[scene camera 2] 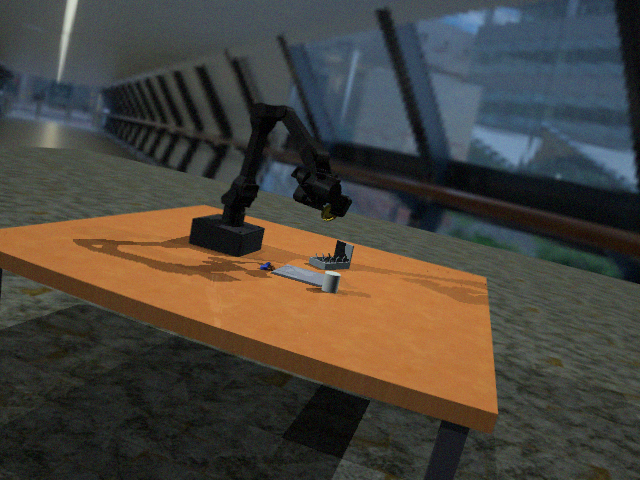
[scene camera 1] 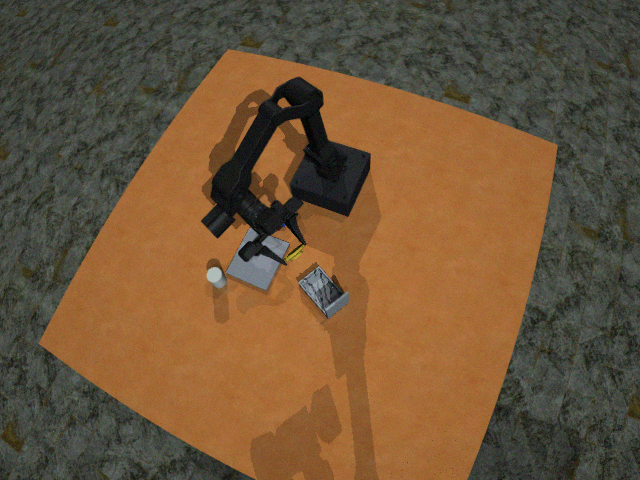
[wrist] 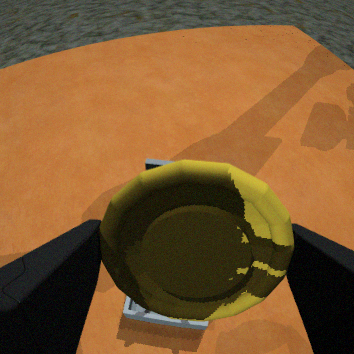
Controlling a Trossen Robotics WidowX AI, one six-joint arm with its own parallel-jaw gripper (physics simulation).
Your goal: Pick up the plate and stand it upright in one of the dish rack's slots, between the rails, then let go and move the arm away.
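A round yellow plate [scene camera 1: 295,253] [scene camera 2: 328,212] [wrist: 195,250] is held by its opposite edges between the two black fingers of my gripper [scene camera 1: 295,253] [wrist: 194,235]. The gripper is shut on the plate, high above the table. In scene camera 1 the plate shows nearly edge-on, steeply tilted. The grey dish rack [scene camera 1: 323,291] [scene camera 2: 329,265] [wrist: 165,320] stands on the table, with small rails inside and a tall panel at one end. In the wrist view the plate hides most of the rack; its end panel shows above the plate and its near edge below.
A flat grey slab [scene camera 1: 250,273] [scene camera 2: 297,274] lies beside the rack. A white cylinder [scene camera 1: 216,277] [scene camera 2: 330,282] stands by the slab's far side from the rack. A small blue object [scene camera 2: 266,266] lies near the slab's end, mostly hidden by the arm in scene camera 1.
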